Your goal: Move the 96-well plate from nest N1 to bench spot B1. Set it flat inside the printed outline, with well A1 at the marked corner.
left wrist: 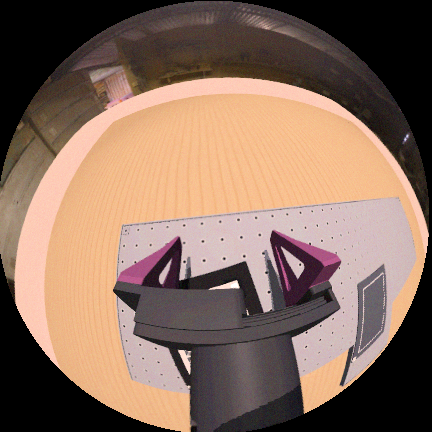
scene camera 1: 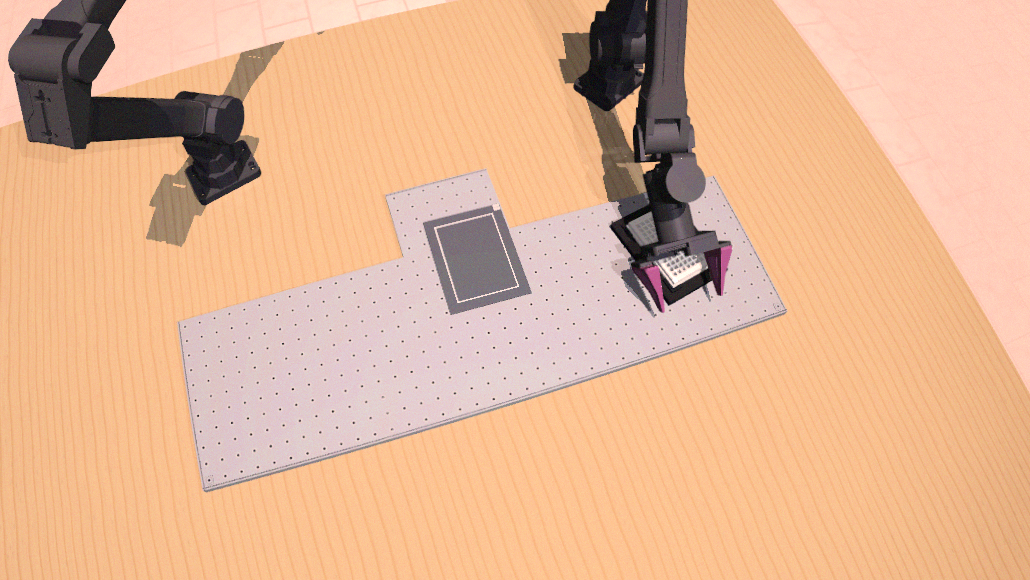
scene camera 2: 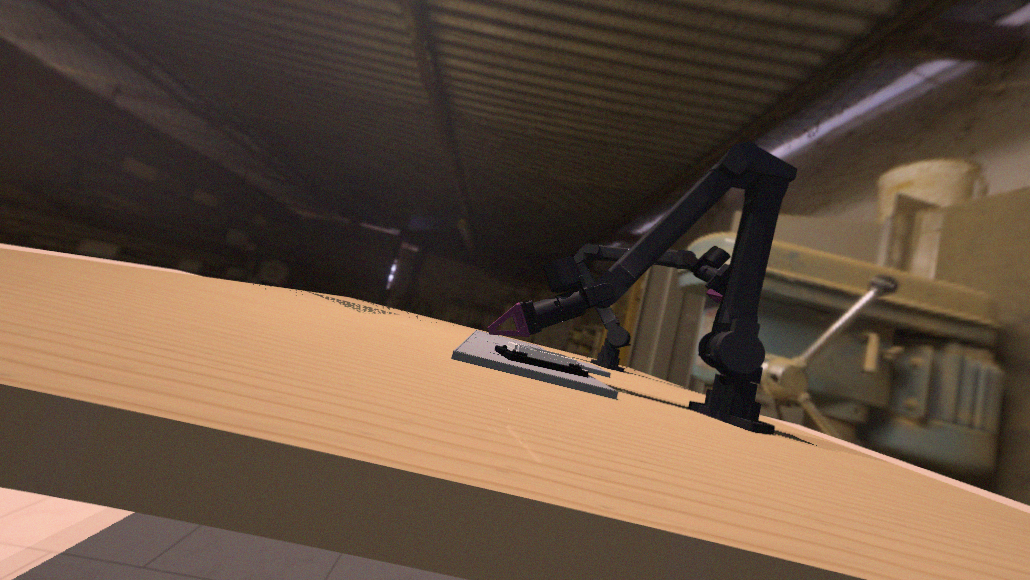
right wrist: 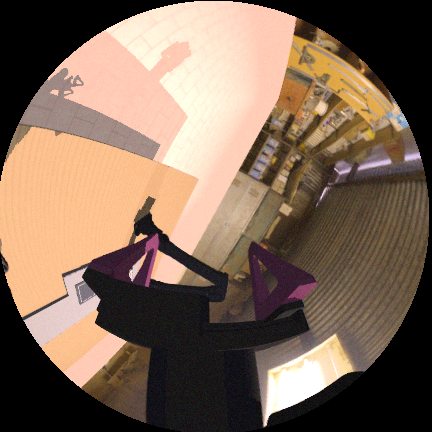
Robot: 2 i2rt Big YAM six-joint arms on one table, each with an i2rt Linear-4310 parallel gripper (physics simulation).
Scene:
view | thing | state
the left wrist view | my left gripper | -
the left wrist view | dark rectangle with white outline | -
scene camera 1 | my left gripper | -
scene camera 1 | white well plate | -
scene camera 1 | dark rectangle with white outline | -
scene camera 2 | my left gripper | -
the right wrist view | my right gripper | -

